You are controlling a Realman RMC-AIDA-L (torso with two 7-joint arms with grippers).
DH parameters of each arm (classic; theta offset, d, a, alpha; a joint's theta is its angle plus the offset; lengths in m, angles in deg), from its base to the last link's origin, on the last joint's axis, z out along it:
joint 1: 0 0.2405 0 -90
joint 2: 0 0 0 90
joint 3: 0 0.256 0 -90
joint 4: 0 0 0 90
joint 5: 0 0.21 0 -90
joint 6: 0 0 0 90
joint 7: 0 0.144 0 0
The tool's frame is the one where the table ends.
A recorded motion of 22 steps. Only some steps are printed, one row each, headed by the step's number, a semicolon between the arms.
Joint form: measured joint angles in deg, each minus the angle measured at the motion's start. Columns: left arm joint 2, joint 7, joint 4, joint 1, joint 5, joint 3, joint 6; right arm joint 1, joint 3, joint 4, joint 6, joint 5, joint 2, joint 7.
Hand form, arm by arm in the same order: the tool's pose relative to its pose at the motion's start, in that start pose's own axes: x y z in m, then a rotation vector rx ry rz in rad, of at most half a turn. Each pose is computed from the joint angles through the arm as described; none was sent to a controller.
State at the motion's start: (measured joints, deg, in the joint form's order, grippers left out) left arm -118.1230 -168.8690 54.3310 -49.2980 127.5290 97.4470 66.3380; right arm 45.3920 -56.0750 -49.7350 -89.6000 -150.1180 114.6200 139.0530
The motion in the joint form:
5: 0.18 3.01 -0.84 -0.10 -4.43 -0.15 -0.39; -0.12 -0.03 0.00 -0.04 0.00 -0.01 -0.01
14: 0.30 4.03 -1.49 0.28 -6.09 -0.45 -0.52; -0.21 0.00 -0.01 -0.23 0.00 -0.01 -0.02
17: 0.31 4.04 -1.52 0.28 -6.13 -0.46 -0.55; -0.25 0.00 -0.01 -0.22 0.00 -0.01 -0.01
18: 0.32 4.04 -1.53 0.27 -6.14 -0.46 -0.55; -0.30 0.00 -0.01 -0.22 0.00 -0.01 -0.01
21: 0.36 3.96 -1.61 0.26 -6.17 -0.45 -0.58; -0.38 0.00 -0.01 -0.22 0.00 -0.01 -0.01
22: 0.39 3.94 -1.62 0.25 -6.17 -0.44 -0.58; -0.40 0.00 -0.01 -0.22 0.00 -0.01 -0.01
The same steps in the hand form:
5: 0.0017 0.0059 0.0001 -0.0620 0.0157 0.0100; 0.0009 -0.0003 0.0002 -0.0004 0.0016 0.0015
14: -0.0003 0.0047 0.0005 -0.0840 0.0202 -0.0027; 0.0019 -0.0003 0.0003 -0.0028 0.0041 0.0030
17: -0.0002 0.0046 0.0005 -0.0842 0.0207 -0.0034; 0.0022 -0.0004 0.0004 -0.0028 0.0042 0.0039
18: -0.0002 0.0045 0.0005 -0.0842 0.0207 -0.0034; 0.0025 -0.0006 0.0005 -0.0029 0.0045 0.0047
21: -0.0003 0.0041 0.0005 -0.0835 0.0204 -0.0059; 0.0031 -0.0008 0.0006 -0.0031 0.0050 0.0060
22: -0.0003 0.0039 0.0004 -0.0829 0.0203 -0.0061; 0.0032 -0.0008 0.0007 -0.0031 0.0051 0.0063

